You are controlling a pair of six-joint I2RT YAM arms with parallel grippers.
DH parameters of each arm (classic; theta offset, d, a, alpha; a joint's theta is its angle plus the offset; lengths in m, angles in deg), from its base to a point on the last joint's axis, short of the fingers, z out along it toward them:
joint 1: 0 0.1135 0.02 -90
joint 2: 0 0 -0.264 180
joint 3: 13.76 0 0.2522 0
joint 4: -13.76 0 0.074 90
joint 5: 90 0 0 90
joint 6: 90 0.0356 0 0
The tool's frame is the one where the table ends.
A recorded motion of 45 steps. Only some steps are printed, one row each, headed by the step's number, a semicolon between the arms.
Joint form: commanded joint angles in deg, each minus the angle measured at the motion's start. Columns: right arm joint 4, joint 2, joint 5, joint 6, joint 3, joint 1; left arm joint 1, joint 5, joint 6, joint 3, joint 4, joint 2.
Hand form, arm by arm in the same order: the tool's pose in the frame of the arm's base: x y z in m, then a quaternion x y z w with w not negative. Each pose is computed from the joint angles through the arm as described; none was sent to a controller.
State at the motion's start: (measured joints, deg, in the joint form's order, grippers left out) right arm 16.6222 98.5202 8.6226 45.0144 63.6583 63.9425; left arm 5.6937 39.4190 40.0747 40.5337 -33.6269 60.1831
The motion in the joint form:
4: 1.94 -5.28 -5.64 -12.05 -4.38 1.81; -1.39 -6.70 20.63 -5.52 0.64 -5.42
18: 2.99 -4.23 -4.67 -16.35 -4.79 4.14; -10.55 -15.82 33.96 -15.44 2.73 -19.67
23: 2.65 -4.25 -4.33 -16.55 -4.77 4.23; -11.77 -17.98 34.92 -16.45 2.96 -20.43
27: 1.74 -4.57 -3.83 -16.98 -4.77 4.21; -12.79 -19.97 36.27 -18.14 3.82 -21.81
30: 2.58 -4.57 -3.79 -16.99 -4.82 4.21; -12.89 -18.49 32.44 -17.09 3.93 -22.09
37: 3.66 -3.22 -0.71 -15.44 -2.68 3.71; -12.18 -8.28 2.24 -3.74 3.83 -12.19
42: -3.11 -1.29 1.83 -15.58 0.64 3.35; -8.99 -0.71 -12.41 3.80 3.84 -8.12
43: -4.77 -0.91 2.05 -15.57 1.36 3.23; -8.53 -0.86 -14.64 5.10 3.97 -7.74
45: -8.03 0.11 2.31 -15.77 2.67 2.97; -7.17 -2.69 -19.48 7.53 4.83 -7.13
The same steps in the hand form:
4: 0.1566 0.3432 0.2609 -0.20931 0.76732 0.44619 0.41027; 0.1824 -0.0056 0.2201 0.50897 0.75878 -0.06036 0.40195
18: 0.1439 0.3512 0.2538 -0.24926 0.75748 0.43230 0.42097; 0.1433 -0.0265 0.2006 0.63602 0.65331 0.05048 0.40756
23: 0.1435 0.3511 0.2535 -0.25007 0.75882 0.42868 0.42177; 0.1409 -0.0281 0.1964 0.64535 0.64823 0.06438 0.39897
27: 0.1434 0.3498 0.2538 -0.25149 0.76153 0.42146 0.42331; 0.1375 -0.0291 0.1905 0.65516 0.63929 0.08198 0.39415
30: 0.1436 0.3501 0.2550 -0.24972 0.75777 0.42545 0.42711; 0.1384 -0.0303 0.1975 0.63493 0.65062 0.06494 0.41152
37: 0.1515 0.3556 0.2613 -0.21638 0.75718 0.42465 0.44669; 0.1709 -0.0380 0.2524 0.46349 0.75228 -0.10951 0.45526
42: 0.1581 0.3612 0.2563 -0.21391 0.78596 0.38058 0.43781; 0.1876 -0.0331 0.2862 0.36709 0.77643 -0.20251 0.47051
43: 0.1595 0.3620 0.2552 -0.21488 0.79235 0.37162 0.43348; 0.1900 -0.0316 0.2928 0.35002 0.78094 -0.20579 0.47463
45: 0.1625 0.3639 0.2505 -0.21978 0.80567 0.35168 0.42298; 0.1952 -0.0263 0.3059 0.30593 0.79326 -0.19979 0.48707

